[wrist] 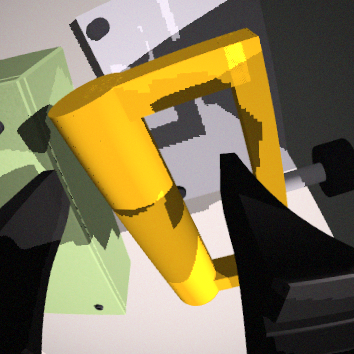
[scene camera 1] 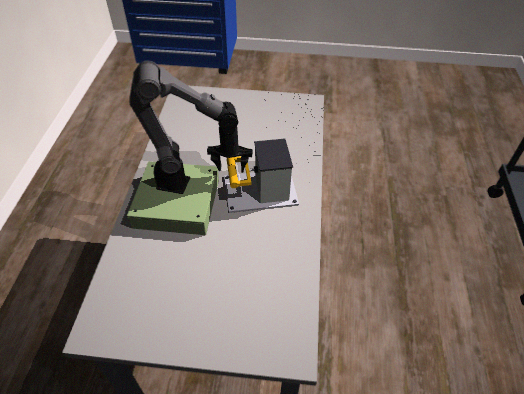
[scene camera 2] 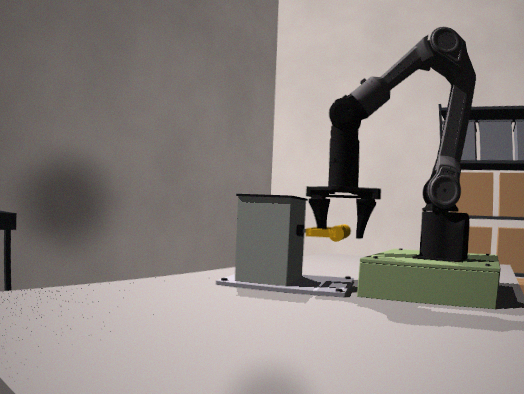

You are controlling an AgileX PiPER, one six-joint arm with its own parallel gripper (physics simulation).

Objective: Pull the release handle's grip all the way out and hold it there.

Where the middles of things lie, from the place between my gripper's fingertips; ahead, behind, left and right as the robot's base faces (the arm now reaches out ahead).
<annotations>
The pale base plate [scene camera 2: 307,284] is 100 mm ahead of my hand, 20 mm to the left of it and 90 mm below it.
</annotations>
